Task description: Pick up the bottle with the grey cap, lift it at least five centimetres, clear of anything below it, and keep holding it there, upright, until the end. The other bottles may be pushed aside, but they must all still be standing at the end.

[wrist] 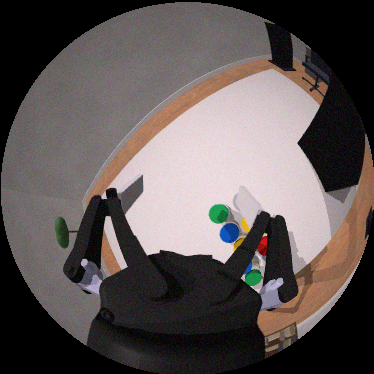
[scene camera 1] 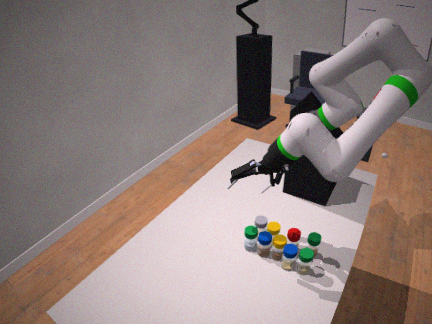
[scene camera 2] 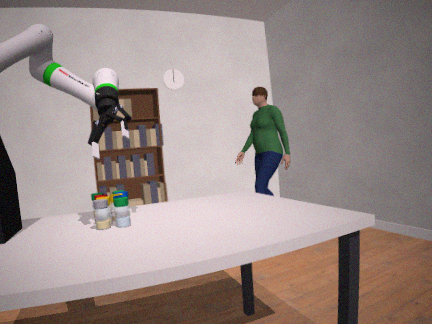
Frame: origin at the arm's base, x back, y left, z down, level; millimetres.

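Where they show: gripper, fingertip midpoint: (wrist: pixel 190 188) (scene camera 1: pixel 244 188) (scene camera 2: pixel 110 147).
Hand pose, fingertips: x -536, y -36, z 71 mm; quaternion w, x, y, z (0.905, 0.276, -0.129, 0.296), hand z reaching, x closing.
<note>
After its pixels a point has its place.
The bottle with the grey cap (scene camera 1: pixel 261 222) @(x -488, y 18, z 254 mm) (scene camera 2: pixel 101 204) @(x -482, y -17, z 266 mm) stands upright at one end of the bottle cluster. In the wrist view a finger pad covers most of it, and a grey edge (wrist: pixel 236 201) shows beside the pad. A green-capped bottle (scene camera 1: pixel 251 232) @(x -559, y 20, z 254 mm) (scene camera 2: pixel 121 202) @(x -553, y -15, z 267 mm) (wrist: pixel 218 213) @(x -547, y 12, z 254 mm) stands right beside it. A yellow-capped bottle (scene camera 1: pixel 273 228) @(x -487, y 77, z 254 mm) and a blue-capped bottle (scene camera 1: pixel 265 238) @(x -552, y 83, z 254 mm) (wrist: pixel 229 233) @(x -540, y 76, z 254 mm) are also close to it. My gripper (scene camera 1: pixel 249 186) @(x -536, y -36, z 71 mm) (scene camera 2: pixel 110 140) @(x -536, y -36, z 71 mm) (wrist: pixel 190 188) @(x -536, y -36, z 71 mm) is wide open and empty, tilted, well above the table and the bottle caps.
More bottles stand in the cluster: a second yellow cap (scene camera 1: pixel 279 242) @(x -537, y 139, z 253 mm), a red cap (scene camera 1: pixel 294 234) @(x -464, y 164, z 254 mm), a second blue cap (scene camera 1: pixel 290 251) @(x -550, y 197, z 254 mm) and two more green caps (scene camera 1: pixel 314 239) @(x -440, y 243, z 254 mm) (scene camera 1: pixel 306 255) @(x -531, y 257, z 254 mm). The white table (scene camera 1: pixel 165 260) @(x -833, y -210, z 359 mm) (scene camera 2: pixel 240 225) @(x -931, y -190, z 359 mm) carries them. The black robot base (scene camera 1: pixel 307 185) @(x -125, y 45, z 267 mm) stands behind.
</note>
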